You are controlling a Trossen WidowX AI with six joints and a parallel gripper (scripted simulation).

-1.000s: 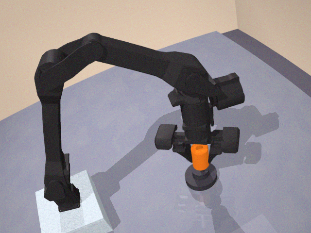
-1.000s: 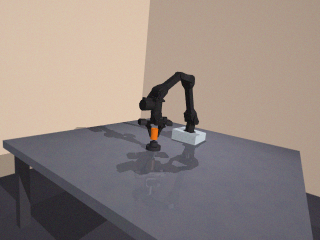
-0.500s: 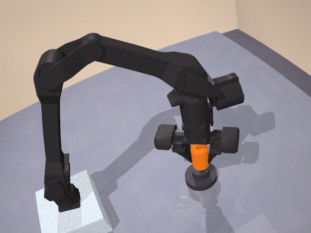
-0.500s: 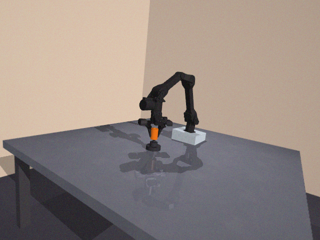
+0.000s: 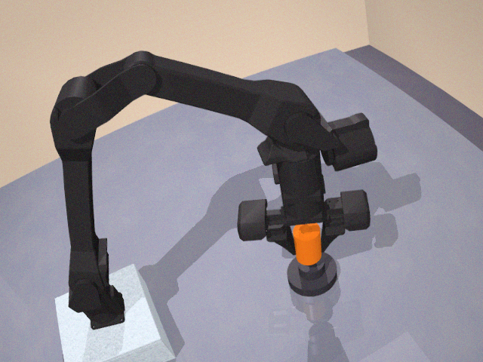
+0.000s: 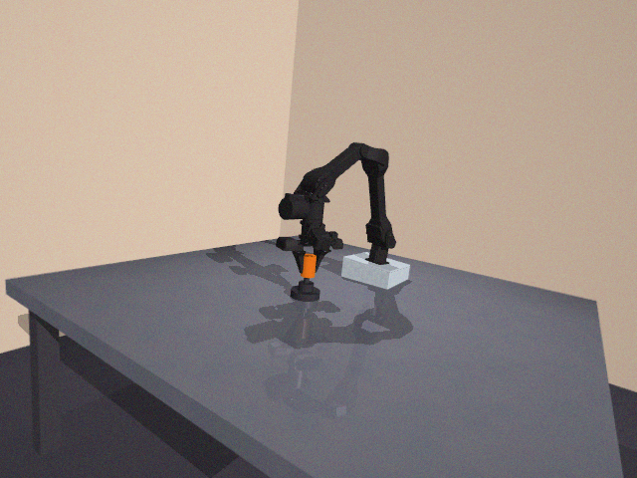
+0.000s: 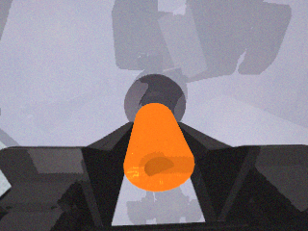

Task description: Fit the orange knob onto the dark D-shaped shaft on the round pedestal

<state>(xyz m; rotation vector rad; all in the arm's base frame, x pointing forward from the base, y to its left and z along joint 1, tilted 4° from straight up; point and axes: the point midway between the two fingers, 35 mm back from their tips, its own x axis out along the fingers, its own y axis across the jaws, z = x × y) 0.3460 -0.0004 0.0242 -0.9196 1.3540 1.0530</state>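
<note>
Now: gripper tip 2 cm below the orange knob. Round my gripper tip: round dark pedestal: 4 cm below.
</note>
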